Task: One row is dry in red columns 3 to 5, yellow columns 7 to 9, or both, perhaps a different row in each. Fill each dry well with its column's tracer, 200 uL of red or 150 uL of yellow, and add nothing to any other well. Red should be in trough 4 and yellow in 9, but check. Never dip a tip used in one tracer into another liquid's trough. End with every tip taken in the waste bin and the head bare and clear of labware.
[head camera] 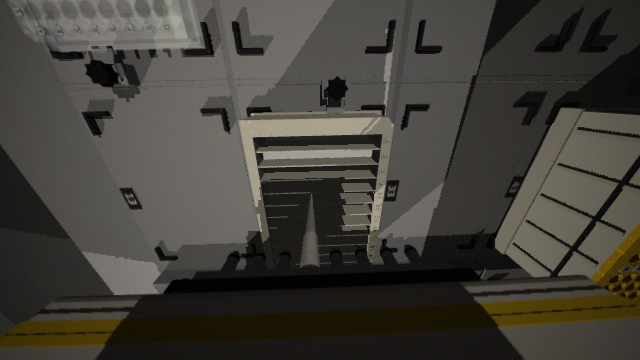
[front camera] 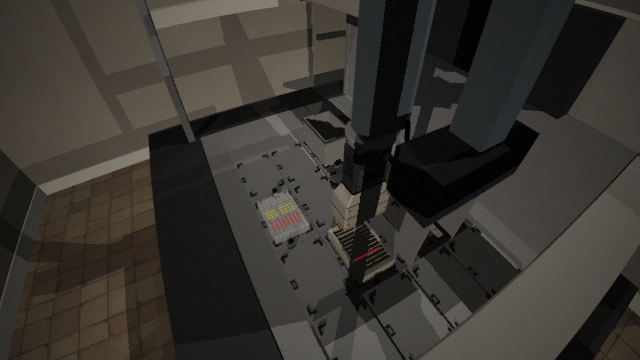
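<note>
The pipetting head point(front camera: 361, 200) point(head camera: 320, 282) is above the trough rack point(front camera: 337, 246) point(head camera: 320, 126). One pale tip point(head camera: 310, 240) is on its fourth nozzle from the left in the head view and points down over the troughs; whether it touches liquid cannot be told. Red liquid point(front camera: 366, 254) shows in one trough; yellow liquid cannot be made out. The well plate point(front camera: 284, 217) point(head camera: 115, 25) has a red block without a visible gap and yellow wells in two groups with a gap between. The parked plate gripper point(front camera: 432, 246) is open and empty beside the head.
The waste bin point(front camera: 327, 145) stands behind the head. Part of the tip rack point(head camera: 590, 190), with its yellow top, shows at the right of the head view. The gantry's dark block and columns hide the right part of the deck in the front view. Shadows darken the troughs.
</note>
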